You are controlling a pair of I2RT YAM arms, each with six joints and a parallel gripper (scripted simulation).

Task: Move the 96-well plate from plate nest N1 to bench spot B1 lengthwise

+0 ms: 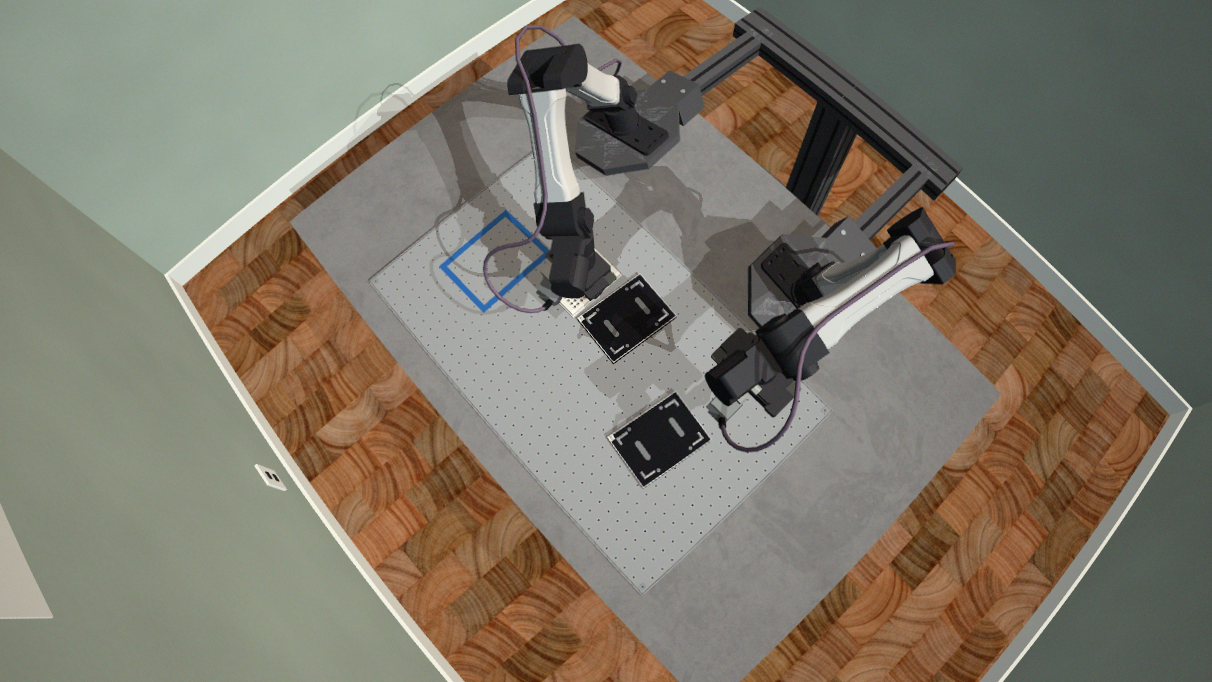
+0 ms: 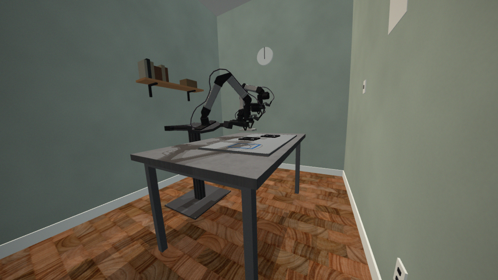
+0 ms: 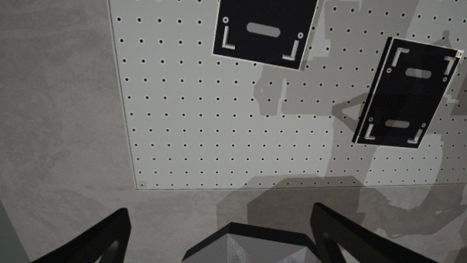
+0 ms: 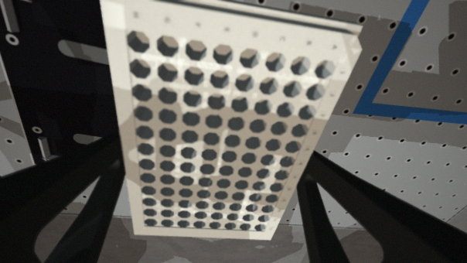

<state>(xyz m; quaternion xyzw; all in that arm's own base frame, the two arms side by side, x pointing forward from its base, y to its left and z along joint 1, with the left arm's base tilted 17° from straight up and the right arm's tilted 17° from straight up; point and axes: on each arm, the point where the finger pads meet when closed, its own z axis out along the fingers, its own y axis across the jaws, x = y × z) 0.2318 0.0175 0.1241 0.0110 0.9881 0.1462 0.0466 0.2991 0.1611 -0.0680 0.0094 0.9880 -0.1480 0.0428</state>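
Observation:
Right now my right hand is 40 mm short of the A1 label, 30 mm to the right of it and 90 mm above it. Also, from my right hand: cream 96-well plate right at my right hand.

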